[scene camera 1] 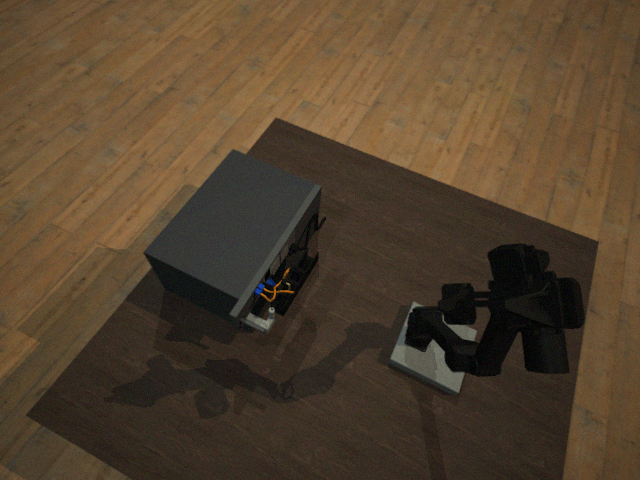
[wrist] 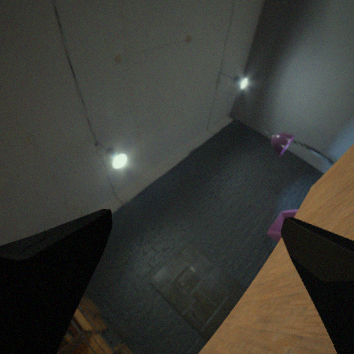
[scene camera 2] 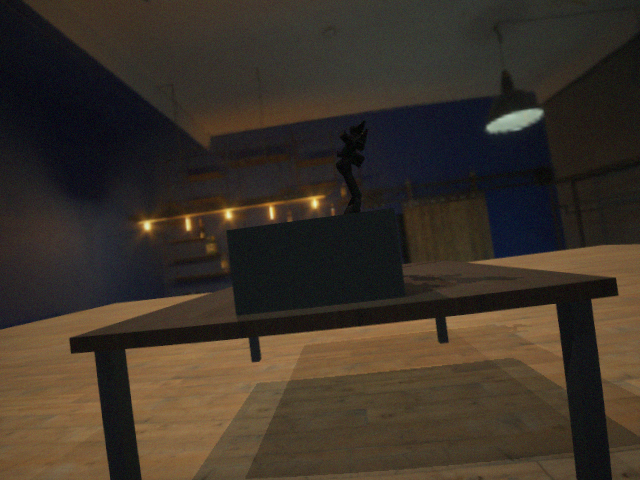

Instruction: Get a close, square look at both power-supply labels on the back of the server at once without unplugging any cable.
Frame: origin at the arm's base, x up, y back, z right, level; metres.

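Where they show: gripper, fingertip midpoint: (scene camera 1: 469, 305) (wrist: 198, 222) (scene camera 2: 366, 124); arm's base at its link origin: (scene camera 1: 417, 338).
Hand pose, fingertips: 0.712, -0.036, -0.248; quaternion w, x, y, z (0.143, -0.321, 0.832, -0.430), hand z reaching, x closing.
Note:
Each offset is from my fingertips to the centre of the thing, as dx, dy, dz. "spot": to the spot under its first point.
The server (scene camera 1: 232, 222) (scene camera 2: 315, 263) is a large dark grey box on the table. In the first scene view its open back faces the arm; blue plugs @(-0.534, -0.414, +0.122) (scene camera 1: 260, 289), orange cables @(spot: -0.507, -0.357, +0.109) (scene camera 1: 275, 294) and dark cables show there. The second scene view shows another side of it, without cables. The power-supply labels cannot be made out in any view. My gripper (scene camera 2: 361, 128) (wrist: 198, 222) is open and empty, raised high on the arm, well away from the server. The wrist view faces the ceiling, a dark wall and part of the wooden floor; the server does not show there.
The dark table (scene camera 1: 372, 206) (scene camera 2: 165, 330) carries the server and the arm's pale base plate (scene camera 1: 404, 353). A small pale block @(spot: -0.599, -0.385, +0.051) (scene camera 1: 257, 322) with a short white cylinder @(spot: -0.555, -0.354, +0.077) (scene camera 1: 271, 312) lies by the server's near back corner. Purple objects (wrist: 282, 142) show in the wrist view.

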